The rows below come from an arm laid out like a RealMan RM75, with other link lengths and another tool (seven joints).
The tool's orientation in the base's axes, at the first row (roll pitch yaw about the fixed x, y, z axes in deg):
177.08, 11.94, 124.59
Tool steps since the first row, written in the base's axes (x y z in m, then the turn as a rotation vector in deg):
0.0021, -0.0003, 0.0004, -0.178, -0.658, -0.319
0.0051, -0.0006, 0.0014, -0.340, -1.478, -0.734
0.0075, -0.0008, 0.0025, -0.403, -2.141, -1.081
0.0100, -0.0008, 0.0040, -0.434, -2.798, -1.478
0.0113, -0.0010, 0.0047, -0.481, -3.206, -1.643
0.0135, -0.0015, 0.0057, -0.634, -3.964, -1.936
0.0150, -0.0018, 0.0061, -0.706, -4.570, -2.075
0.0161, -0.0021, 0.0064, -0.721, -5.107, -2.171
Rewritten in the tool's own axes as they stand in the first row. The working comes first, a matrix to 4 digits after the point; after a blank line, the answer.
The tool's axes in the first row as the columns of a matrix, in the base's axes (used below as rounded here):
-0.5554, 0.8162, 0.1592
0.8054, 0.5756, -0.1412
-0.2069, 0.0498, -0.9771

-0.0015, 0.0016, 0.0000, -0.365, -0.540, 0.376
-0.0036, 0.0039, -0.0005, -0.850, -1.165, 0.872
-0.0053, 0.0058, -0.0011, -1.277, -1.615, 1.294
-0.0070, 0.0079, -0.0022, -1.707, -2.038, 1.770
-0.0081, 0.0089, -0.0027, -1.975, -2.320, 1.981
-0.0099, 0.0104, -0.0032, -2.440, -2.896, 2.350
-0.0110, 0.0115, -0.0033, -2.859, -3.310, 2.560
-0.0120, 0.0123, -0.0034, -3.264, -3.636, 2.728

